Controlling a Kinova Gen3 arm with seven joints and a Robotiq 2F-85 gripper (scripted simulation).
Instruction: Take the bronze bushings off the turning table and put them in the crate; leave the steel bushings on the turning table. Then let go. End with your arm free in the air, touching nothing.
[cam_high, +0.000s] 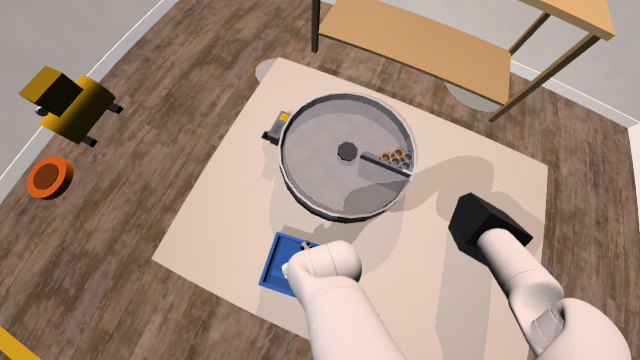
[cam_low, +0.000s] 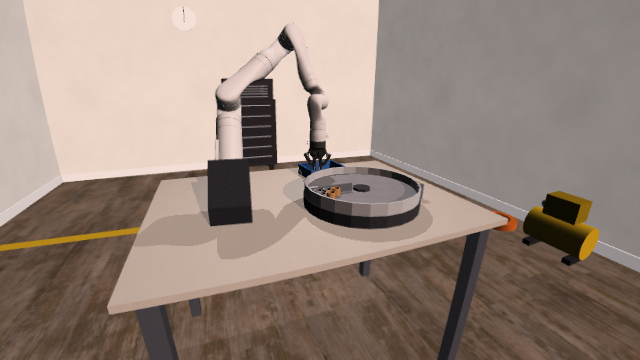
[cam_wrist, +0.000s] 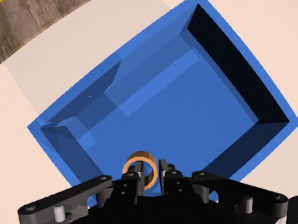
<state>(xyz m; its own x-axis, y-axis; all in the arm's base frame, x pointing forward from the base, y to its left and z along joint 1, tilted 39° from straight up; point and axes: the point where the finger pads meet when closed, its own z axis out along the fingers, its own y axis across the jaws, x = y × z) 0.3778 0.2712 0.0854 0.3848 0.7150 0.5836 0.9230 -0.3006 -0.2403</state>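
Right now the blue crate is 3 cm ahead of my hand, 3 cm to the left of it and 1 cm below it. Round my hand: grey turning table 9 cm ahead, 33 cm to the right, 1 cm above.
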